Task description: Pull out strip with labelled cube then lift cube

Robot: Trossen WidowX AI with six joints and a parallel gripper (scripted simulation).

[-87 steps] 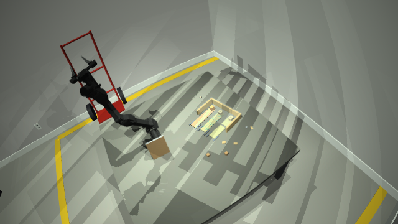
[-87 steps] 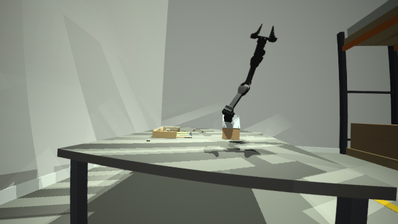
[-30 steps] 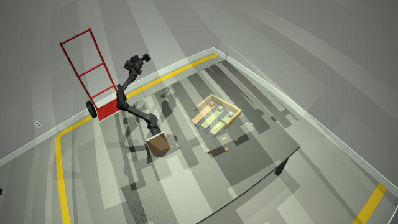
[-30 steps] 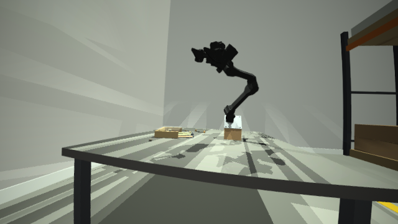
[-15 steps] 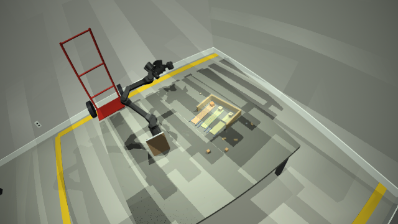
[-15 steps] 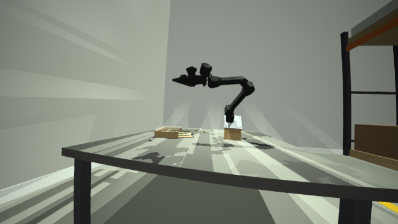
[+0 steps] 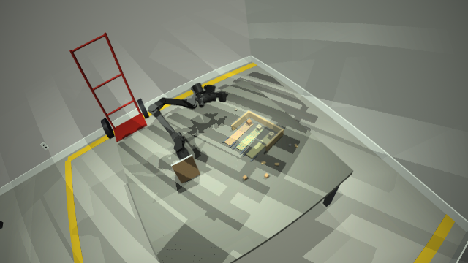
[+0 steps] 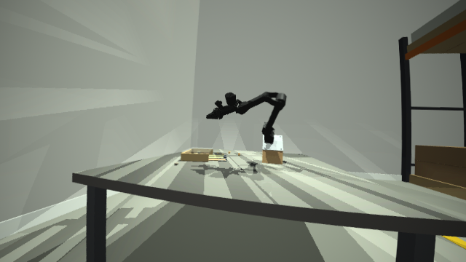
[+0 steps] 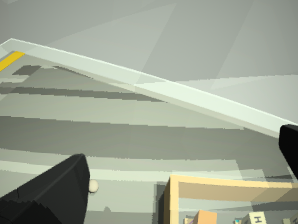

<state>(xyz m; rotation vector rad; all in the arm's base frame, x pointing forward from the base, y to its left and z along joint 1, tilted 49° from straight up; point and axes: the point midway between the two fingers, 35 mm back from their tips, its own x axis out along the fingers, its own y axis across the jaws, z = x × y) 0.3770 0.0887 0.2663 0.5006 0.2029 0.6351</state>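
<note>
My gripper tip is 6 cm short of the pale strip, 31 cm to the left of it and 30 cm above it.
</note>
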